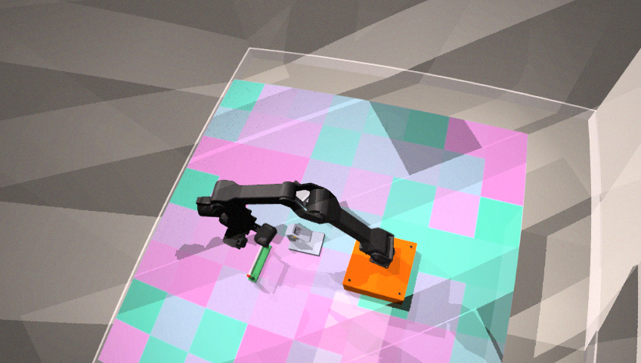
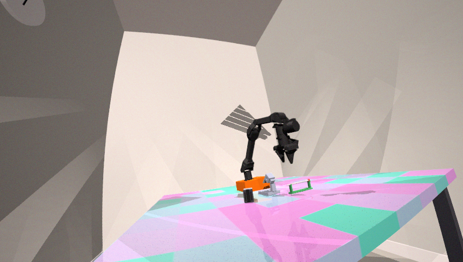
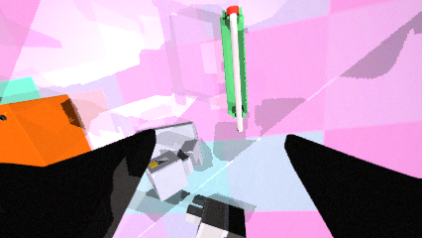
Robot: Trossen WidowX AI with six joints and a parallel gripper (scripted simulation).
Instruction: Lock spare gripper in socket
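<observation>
The spare gripper lies 23 cm to the right of my gripper tip, 13 cm below it and 2 cm behind it. The rest, counted from my gripper tip: grey mount: 10 cm below, 9 cm to the right, 8 cm behind; green rack: 13 cm below, 4 cm to the left, 1 cm ahead.
</observation>
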